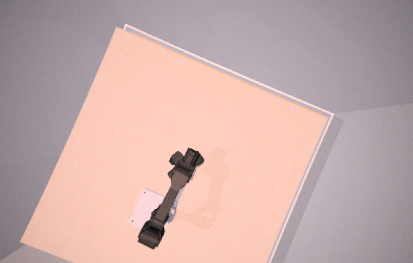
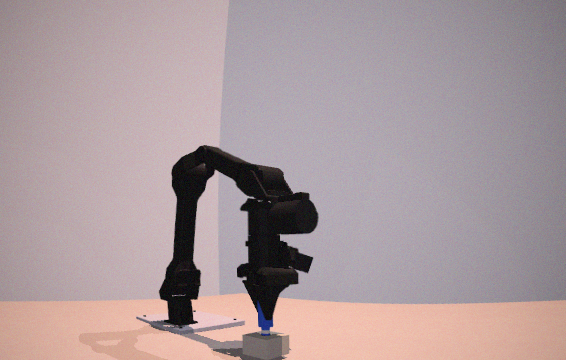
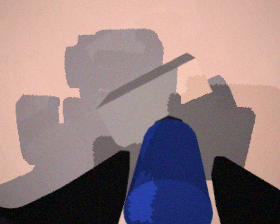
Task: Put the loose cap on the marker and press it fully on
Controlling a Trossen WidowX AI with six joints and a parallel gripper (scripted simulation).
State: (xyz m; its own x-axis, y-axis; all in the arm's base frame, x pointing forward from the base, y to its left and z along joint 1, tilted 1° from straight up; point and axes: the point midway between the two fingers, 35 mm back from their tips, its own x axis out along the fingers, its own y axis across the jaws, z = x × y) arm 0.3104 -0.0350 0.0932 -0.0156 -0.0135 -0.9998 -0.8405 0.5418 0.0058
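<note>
Right now my gripper tip is 10 mm below the blue cap. The rest, counted from my gripper tip: holder block: 50 mm below.
</note>
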